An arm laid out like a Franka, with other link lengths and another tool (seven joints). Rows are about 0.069 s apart.
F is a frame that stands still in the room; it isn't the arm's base.
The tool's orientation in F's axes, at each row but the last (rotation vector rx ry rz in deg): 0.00, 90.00, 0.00; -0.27, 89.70, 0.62; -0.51, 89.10, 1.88; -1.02, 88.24, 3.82; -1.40, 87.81, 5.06; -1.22, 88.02, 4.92; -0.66, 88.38, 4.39; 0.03, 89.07, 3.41; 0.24, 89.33, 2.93
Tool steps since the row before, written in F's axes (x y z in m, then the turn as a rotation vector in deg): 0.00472, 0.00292, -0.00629, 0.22, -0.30, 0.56; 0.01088, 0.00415, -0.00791, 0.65, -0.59, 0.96; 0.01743, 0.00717, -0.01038, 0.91, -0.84, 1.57; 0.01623, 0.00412, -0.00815, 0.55, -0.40, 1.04; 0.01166, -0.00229, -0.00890, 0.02, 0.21, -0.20; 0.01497, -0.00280, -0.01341, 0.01, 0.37, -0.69; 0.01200, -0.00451, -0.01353, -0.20, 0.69, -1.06; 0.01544, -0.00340, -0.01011, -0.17, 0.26, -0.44; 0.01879, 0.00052, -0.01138, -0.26, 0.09, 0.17
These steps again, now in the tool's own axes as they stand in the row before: 0.00629, 0.00292, 0.00472, -0.56, -0.30, 0.22; 0.00798, 0.00401, 0.01088, -0.96, -0.59, 0.65; 0.01076, 0.00654, 0.01745, -1.57, -0.84, 0.91; 0.00875, 0.00298, 0.01617, -1.04, -0.40, 0.56; 0.00921, -0.00348, 0.01111, 0.21, 0.20, 0.03; 0.01375, -0.00436, 0.01427, 0.71, 0.34, 0.01; 0.01364, -0.00573, 0.01134, 1.08, 0.66, -0.19; 0.01020, -0.00436, 0.01513, 0.45, 0.25, -0.17; 0.01159, -0.00045, 0.01866, -0.17, 0.10, -0.26
